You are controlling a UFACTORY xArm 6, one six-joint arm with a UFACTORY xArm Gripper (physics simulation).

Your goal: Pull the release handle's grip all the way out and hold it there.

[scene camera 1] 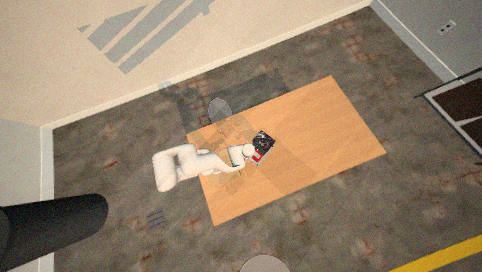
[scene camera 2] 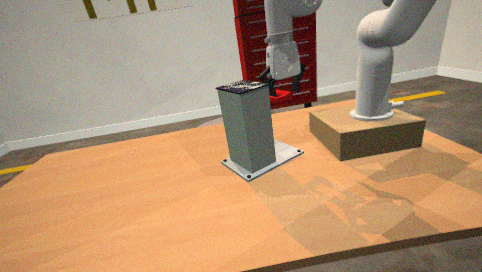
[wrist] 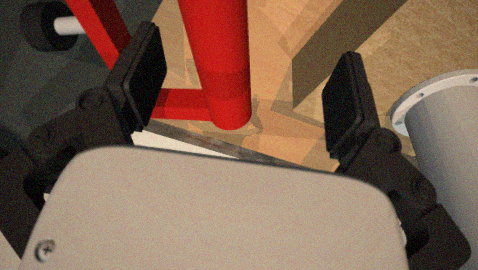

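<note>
The release handle's red grip [wrist: 220, 50] [scene camera 2: 283, 94] [scene camera 1: 257, 156] sticks out from the upper part of a grey-green post [scene camera 2: 247, 131], on the side towards the robot base. In the wrist view, the grip's thick round bar shows between the fingertips, with a gap on each side, nearer the left finger. My gripper [wrist: 248, 58] [scene camera 2: 285, 91] is wide open and holds nothing. In scene camera 2, its fingertips are close to the height of the grip, beside the post's top. The arm's wrist hides the fingers in scene camera 1.
The post stands on a bolted light base plate [scene camera 2: 290, 151] on the wooden table [scene camera 2: 125, 200]. The robot's white base [scene camera 2: 372, 85] stands on a wooden block [scene camera 2: 382, 137] near the handle. A red tool cabinet [scene camera 2: 252, 45] stands behind, off the table.
</note>
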